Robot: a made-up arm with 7 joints. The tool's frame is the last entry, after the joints. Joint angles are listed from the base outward.
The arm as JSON. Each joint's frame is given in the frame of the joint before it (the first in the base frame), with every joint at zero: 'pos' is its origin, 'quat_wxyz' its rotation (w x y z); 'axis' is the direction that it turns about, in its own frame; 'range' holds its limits. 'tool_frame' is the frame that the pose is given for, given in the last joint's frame.
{
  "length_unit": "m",
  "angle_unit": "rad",
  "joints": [
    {
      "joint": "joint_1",
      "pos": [
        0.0,
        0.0,
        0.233
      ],
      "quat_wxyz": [
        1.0,
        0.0,
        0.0,
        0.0
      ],
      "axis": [
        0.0,
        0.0,
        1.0
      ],
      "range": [
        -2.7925,
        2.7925
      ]
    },
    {
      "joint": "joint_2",
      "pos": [
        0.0,
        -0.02,
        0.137
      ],
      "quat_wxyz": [
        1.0,
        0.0,
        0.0,
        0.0
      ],
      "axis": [
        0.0,
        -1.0,
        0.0
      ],
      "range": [
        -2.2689,
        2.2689
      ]
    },
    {
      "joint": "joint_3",
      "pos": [
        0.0,
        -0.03,
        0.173
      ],
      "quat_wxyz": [
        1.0,
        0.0,
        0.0,
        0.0
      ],
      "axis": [
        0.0,
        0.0,
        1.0
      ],
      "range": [
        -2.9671,
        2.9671
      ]
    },
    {
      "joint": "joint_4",
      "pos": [
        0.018,
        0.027,
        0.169
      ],
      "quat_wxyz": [
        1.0,
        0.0,
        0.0,
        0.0
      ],
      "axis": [
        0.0,
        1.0,
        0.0
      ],
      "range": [
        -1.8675,
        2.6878
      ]
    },
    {
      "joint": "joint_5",
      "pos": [
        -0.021,
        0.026,
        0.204
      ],
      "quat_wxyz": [
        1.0,
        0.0,
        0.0,
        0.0
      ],
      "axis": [
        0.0,
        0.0,
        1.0
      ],
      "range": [
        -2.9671,
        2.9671
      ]
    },
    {
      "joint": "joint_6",
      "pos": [
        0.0,
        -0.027,
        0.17
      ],
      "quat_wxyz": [
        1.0,
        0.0,
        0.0,
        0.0
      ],
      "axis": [
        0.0,
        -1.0,
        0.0
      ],
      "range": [
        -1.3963,
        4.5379
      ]
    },
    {
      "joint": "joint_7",
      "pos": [
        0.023,
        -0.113,
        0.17
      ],
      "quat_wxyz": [
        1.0,
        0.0,
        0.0,
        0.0
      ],
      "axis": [
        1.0,
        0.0,
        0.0
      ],
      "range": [
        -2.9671,
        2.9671
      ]
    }
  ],
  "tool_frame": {
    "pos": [
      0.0,
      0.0,
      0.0
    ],
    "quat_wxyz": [
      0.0,
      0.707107,
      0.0,
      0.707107
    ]
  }
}
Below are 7 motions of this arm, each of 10 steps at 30 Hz.
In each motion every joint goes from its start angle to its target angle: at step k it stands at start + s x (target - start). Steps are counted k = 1, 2, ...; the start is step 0. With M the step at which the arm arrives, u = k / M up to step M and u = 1 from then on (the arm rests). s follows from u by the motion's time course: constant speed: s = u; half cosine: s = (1 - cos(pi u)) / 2; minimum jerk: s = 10 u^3 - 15 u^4 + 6 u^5.
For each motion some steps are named. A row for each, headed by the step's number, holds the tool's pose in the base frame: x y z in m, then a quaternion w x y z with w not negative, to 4 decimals.
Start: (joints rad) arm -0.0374 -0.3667 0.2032 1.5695 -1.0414 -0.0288 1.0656
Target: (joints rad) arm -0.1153 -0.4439 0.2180 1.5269 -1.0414 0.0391 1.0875
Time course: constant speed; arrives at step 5
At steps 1, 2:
1: 0.6945 -0.0110 0.6043 0.4673 0.8190 -0.3077 0.1276
2: 0.6988 -0.0187 0.5995 0.4637 0.8197 -0.3114 0.1267

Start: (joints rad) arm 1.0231 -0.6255 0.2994 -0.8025 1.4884 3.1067 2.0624
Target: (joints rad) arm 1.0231 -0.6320 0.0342 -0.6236 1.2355 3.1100 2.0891
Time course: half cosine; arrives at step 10
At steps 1, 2, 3, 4, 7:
1: 0.1973 0.2226 0.8592 0.3955 0.7352 0.1876 0.5176
2: 0.1993 0.2245 0.8576 0.4102 0.7339 0.1805 0.5104
3: 0.2026 0.2273 0.8552 0.4328 0.7316 0.1691 0.4989
4: 0.2068 0.2302 0.8521 0.4608 0.7278 0.1540 0.4840
7: 0.2208 0.2361 0.8427 0.5469 0.7094 0.1008 0.4330

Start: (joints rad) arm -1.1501 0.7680 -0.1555 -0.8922 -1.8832 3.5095 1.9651
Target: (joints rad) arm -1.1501 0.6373 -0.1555 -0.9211 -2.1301 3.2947 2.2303
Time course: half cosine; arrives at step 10
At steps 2, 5, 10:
2: -0.1174 0.3905 0.4592 0.8229 0.1467 0.5150 0.1900
5: -0.0883 0.3897 0.4890 0.8200 0.1541 0.4748 0.2802
10: -0.0543 0.3871 0.5299 0.8065 0.1551 0.4215 0.3844

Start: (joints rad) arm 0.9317 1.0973 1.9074 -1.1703 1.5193 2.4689 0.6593
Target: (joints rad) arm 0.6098 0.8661 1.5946 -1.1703 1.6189 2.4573 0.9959
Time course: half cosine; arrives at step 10
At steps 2, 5, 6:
2: -0.1110 -0.4490 0.7401 0.2140 0.2050 0.0436 0.9541
5: -0.1450 -0.4277 0.7606 0.2307 0.2661 0.0055 0.9359
6: -0.1578 -0.4187 0.7679 0.2387 0.2865 -0.0132 0.9278

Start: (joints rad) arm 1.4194 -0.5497 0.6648 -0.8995 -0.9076 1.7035 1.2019
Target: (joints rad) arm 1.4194 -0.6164 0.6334 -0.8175 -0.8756 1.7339 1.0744
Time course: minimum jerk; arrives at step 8
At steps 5, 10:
5: 0.2055 -0.1242 0.9312 0.8426 0.0529 0.2325 -0.4829
10: 0.2048 -0.1073 0.9387 0.8376 0.0404 0.2199 -0.4985

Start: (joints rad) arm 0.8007 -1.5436 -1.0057 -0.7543 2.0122 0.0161 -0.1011
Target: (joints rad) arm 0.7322 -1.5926 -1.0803 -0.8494 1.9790 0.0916 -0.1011
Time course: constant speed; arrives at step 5
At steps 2, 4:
2: 0.3797 0.7499 0.4215 0.4245 -0.5803 -0.6873 0.1031
4: 0.3856 0.7416 0.4093 0.4161 -0.5885 -0.6871 0.0919

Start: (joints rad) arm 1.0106 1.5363 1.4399 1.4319 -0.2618 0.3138 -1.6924
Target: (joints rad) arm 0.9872 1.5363 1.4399 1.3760 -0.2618 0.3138 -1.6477
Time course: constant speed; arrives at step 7
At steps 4, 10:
4: -0.6772 -0.1751 0.5318 0.6073 -0.4096 0.4415 0.5181
10: -0.6821 -0.1810 0.5316 0.5996 -0.4078 0.4415 0.5285

